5 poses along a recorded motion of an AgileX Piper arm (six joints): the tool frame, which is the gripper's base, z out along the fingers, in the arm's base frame.
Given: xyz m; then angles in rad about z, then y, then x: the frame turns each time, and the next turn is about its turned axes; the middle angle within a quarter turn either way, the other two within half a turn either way.
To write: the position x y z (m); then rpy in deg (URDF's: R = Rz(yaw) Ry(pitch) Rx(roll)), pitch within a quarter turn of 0, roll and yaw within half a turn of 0. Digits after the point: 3 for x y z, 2 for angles.
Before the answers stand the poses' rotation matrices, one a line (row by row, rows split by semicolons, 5 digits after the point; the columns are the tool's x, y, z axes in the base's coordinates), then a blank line. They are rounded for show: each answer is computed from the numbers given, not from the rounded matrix.
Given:
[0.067 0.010 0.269 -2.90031 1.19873 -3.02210]
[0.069 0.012 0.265 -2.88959 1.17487 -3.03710]
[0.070 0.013 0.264 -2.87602 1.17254 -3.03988]
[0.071 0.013 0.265 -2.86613 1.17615 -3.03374]
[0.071 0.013 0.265 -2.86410 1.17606 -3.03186]
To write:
-0.35301 -0.12941 0.92663; -0.08687 0.99064 0.10526; -0.93158 -0.04334 -0.36095
-0.37348 -0.15479 0.91463; -0.09616 0.98713 0.12779; -0.92264 -0.04023 -0.38356
-0.37422 -0.17080 0.91148; -0.10179 0.98452 0.14269; -0.92174 -0.03938 -0.38581
-0.36999 -0.17479 0.91245; -0.10458 0.98374 0.14604; -0.92313 -0.04139 -0.38225
-0.36985 -0.17507 0.91245; -0.10535 0.98365 0.14603; -0.92310 -0.04211 -0.38225

[0.067 0.010 0.269 -173.15 68.68 -166.18]
[0.069 0.012 0.265 -174.01 67.32 -165.56]
[0.070 0.013 0.264 -174.17 67.18 -164.78]
[0.071 0.013 0.265 -173.82 67.39 -164.22]
[0.071 0.013 0.265 -173.71 67.38 -164.10]

